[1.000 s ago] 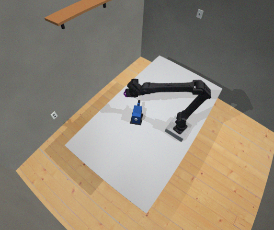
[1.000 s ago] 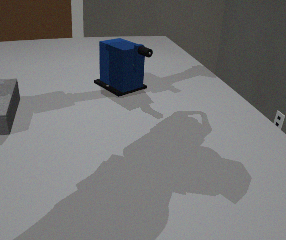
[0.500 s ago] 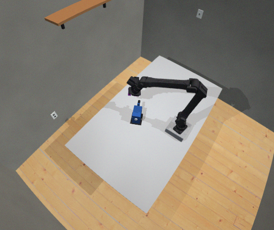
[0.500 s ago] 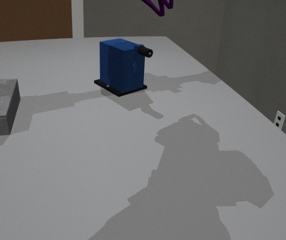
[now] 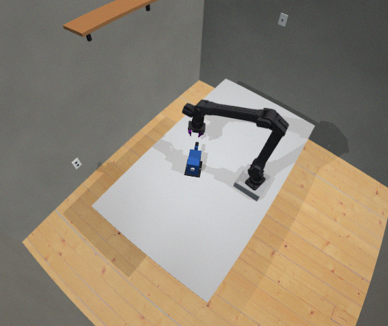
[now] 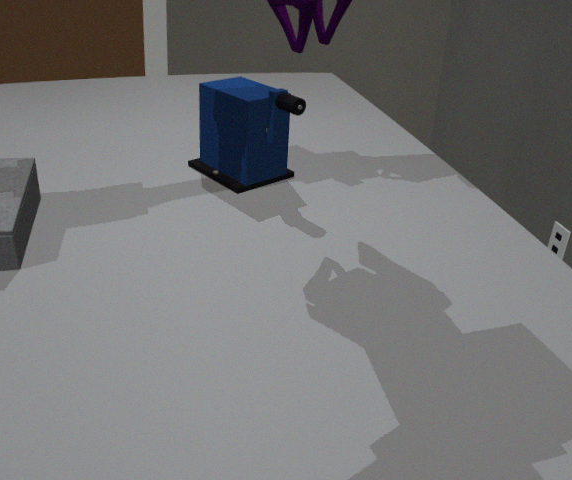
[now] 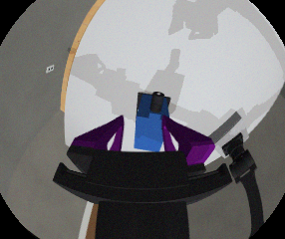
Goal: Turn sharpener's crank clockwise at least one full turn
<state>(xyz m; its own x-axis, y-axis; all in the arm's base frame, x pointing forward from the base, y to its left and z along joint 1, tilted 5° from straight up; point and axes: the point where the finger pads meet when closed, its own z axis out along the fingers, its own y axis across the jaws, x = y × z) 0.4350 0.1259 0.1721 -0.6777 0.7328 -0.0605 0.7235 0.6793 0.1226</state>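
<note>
Right now the crank knob is 2 cm behind my hand and 8 cm below it. The rest, counted from my hand: sharpener crank 3 cm behind, 9 cm below.
</note>
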